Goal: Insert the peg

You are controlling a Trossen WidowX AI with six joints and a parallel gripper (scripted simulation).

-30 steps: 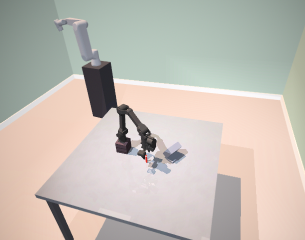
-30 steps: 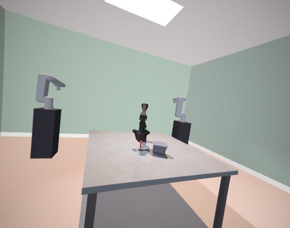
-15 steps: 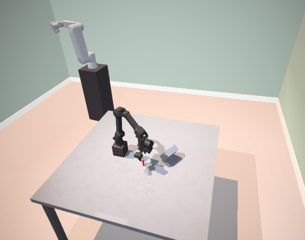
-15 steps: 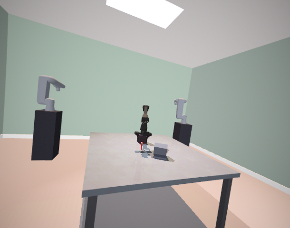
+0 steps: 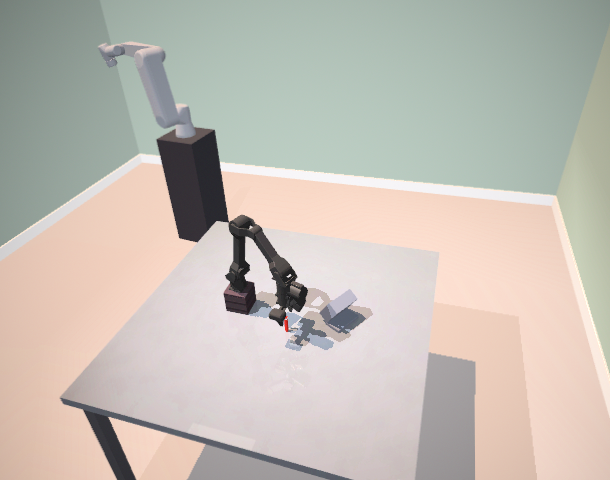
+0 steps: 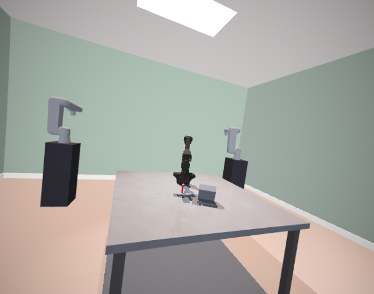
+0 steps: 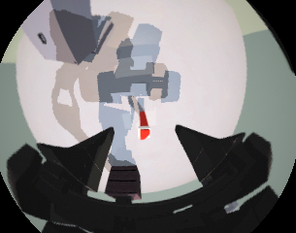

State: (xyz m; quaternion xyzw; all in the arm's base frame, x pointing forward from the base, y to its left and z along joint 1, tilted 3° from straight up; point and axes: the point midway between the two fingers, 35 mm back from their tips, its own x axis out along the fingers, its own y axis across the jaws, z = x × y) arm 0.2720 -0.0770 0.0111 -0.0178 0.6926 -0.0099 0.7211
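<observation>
The red peg lies 10 mm below my gripper tip. The rest, counted from my gripper tip: sloped grey panel: 180 mm ahead, 150 mm to the left.
</observation>
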